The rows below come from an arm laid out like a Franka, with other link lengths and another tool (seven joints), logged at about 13 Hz.
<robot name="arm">
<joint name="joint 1" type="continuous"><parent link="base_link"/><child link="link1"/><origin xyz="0 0 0.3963"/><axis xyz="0 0 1"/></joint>
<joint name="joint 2" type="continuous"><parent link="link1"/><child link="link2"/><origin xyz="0 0 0" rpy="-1.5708 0 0"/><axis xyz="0 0 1"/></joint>
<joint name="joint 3" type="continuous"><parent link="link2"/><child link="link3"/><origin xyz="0 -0.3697 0" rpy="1.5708 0 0"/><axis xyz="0 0 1"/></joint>
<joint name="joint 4" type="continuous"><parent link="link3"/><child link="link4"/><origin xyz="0.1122 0 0" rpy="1.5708 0 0"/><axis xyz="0 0 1"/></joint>
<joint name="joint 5" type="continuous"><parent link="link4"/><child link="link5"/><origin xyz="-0.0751 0.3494 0" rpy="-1.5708 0 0"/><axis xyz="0 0 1"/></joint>
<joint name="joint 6" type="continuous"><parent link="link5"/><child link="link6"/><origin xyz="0 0 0" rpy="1.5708 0 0"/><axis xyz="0 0 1"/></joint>
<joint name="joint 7" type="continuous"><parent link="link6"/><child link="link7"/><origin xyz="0.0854 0 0" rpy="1.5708 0 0"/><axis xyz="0 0 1"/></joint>
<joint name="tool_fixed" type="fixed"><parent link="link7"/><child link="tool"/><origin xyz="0.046 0.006 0.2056" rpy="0 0.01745 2.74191"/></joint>
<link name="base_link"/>
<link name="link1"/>
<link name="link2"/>
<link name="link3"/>
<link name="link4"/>
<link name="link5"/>
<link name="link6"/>
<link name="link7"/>
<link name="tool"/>
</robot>
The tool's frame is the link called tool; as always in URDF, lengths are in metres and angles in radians. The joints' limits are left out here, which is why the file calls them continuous.
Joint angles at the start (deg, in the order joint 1, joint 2, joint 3, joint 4, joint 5, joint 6, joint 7): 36.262 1.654 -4.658 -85.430 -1.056 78.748 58.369
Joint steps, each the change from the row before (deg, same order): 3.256 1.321 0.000 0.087 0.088 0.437 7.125; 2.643 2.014 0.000 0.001 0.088 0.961 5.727; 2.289 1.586 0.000 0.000 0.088 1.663 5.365; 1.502 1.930 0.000 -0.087 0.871 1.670 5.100; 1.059 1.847 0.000 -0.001 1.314 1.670 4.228; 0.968 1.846 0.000 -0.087 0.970 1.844 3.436; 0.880 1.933 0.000 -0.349 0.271 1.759 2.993
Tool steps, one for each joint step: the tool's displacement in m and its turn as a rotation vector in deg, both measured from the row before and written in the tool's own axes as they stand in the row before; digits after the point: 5 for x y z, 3 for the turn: 0.01304 0.02734 0.00940 0.791 0.236 3.895; 0.00888 0.02645 0.01534 1.018 0.318 3.109; 0.00932 0.02363 0.01073 0.123 -0.433 3.088; 0.00760 0.02110 0.01572 -0.043 0.539 3.506; 0.00736 0.01872 0.01539 -0.374 0.928 3.077; 0.00639 0.01751 0.01619 -0.229 0.624 2.476; 0.00434 0.01491 0.01911 0.477 0.156 2.221
